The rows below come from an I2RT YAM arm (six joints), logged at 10 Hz.
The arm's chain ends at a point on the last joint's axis. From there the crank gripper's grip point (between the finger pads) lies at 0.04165 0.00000 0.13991 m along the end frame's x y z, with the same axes.
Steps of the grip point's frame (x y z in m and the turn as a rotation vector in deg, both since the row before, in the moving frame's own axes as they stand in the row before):
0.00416 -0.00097 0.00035 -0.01 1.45 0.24
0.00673 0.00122 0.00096 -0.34 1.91 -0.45
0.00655 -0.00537 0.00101 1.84 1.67 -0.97
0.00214 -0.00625 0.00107 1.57 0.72 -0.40
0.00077 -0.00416 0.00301 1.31 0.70 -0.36
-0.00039 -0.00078 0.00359 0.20 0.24 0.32
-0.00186 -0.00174 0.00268 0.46 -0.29 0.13
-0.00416 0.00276 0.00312 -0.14 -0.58 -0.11
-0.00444 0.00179 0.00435 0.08 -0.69 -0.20
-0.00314 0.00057 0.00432 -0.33 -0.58 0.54
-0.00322 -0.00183 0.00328 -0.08 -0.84 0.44
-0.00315 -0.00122 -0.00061 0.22 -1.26 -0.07
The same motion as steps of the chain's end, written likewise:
0.00063 -0.00118 0.00145 -0.01 1.45 0.24
0.00209 0.00074 0.00243 -0.34 1.91 -0.45
0.00254 -0.00016 0.00237 1.84 1.67 -0.97
0.00040 -0.00213 0.00166 1.57 0.72 -0.40
-0.00093 -0.00070 0.00357 1.31 0.70 -0.36
-0.00098 -0.00053 0.00377 0.20 0.24 0.32
-0.00115 -0.00071 0.00248 0.46 -0.29 0.13
-0.00274 0.00250 0.00271 -0.14 -0.58 -0.11
-0.00275 0.00213 0.00386 0.08 -0.69 -0.20
-0.00172 -0.00062 0.00391 -0.33 -0.58 0.54
-0.00116 -0.00234 0.00268 -0.08 -0.84 0.44
-0.00006 -0.00063 -0.00149 0.22 -1.26 -0.07

